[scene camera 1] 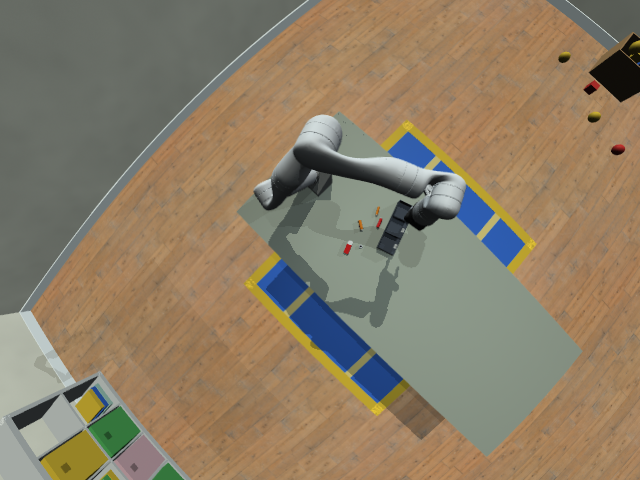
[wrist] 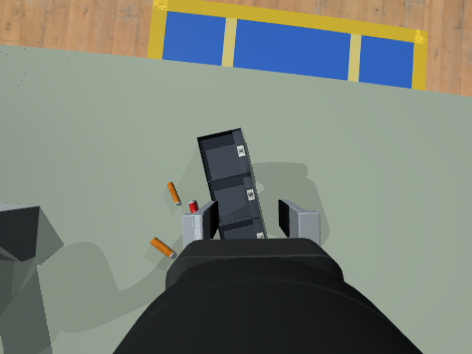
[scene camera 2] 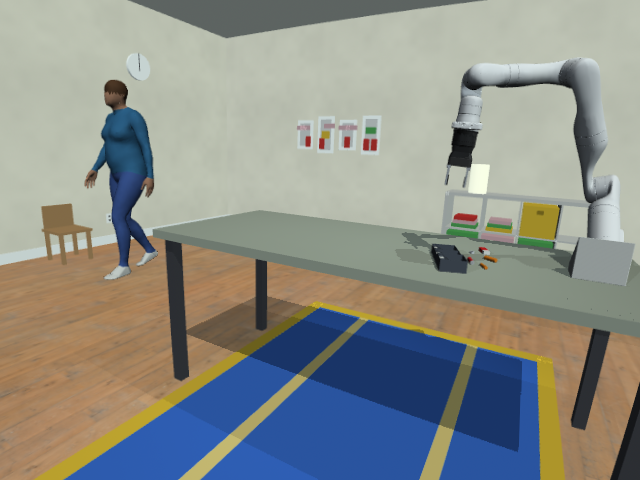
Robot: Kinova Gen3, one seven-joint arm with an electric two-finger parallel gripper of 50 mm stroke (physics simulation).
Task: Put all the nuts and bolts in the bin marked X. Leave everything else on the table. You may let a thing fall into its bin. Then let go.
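Places are measured from the arm's base along level axes (x ahead, y left, z up), in metres.
Pixels of known places: gripper, fingertip midpoint: [wrist: 248, 213] [scene camera 2: 454, 186]; arm's base at its link origin: [scene camera 1: 311, 174] [scene camera 2: 603, 255].
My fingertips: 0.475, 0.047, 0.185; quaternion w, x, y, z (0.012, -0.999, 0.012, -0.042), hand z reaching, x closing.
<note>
Ahead of a thing's pixels: the offset from my fingertips to its middle, as dx, dy, dz. Level surfaces: height alone.
My gripper [scene camera 2: 455, 184] [wrist: 248, 213] is open and empty, pointing down high above the dark three-compartment bin tray {-0.004, -0.007, -0.241} [scene camera 1: 386, 253] [scene camera 2: 453, 268] [wrist: 245, 166]. Each compartment has a small white label; its mark is too small to read surely. A small grey ring, like a nut {-0.088, -0.180, -0.257} [scene camera 1: 360, 246] [scene camera 2: 471, 252], lies beside the tray; it does not show in the wrist view. I cannot make out a bolt for certain. One orange cylinder with a grey tip {-0.121, +0.008, -0.256} [scene camera 1: 377, 210] [scene camera 2: 483, 266] [wrist: 172, 192] and a similar orange cylinder {-0.147, -0.097, -0.254} [scene camera 1: 360, 225] [scene camera 2: 490, 258] [wrist: 161, 247] lie on the table.
A red cylinder {-0.081, -0.032, -0.254} [scene camera 1: 379, 223] [scene camera 2: 469, 259] [wrist: 193, 205] lies near the tray, partly hidden by a finger in the wrist view. A red and white block {-0.133, -0.217, -0.254} [scene camera 1: 347, 249] [scene camera 2: 483, 250] lies near the ring. A person [scene camera 2: 126, 155] is beyond the table {dz -0.261} [scene camera 1: 480, 330] [scene camera 2: 310, 237].
</note>
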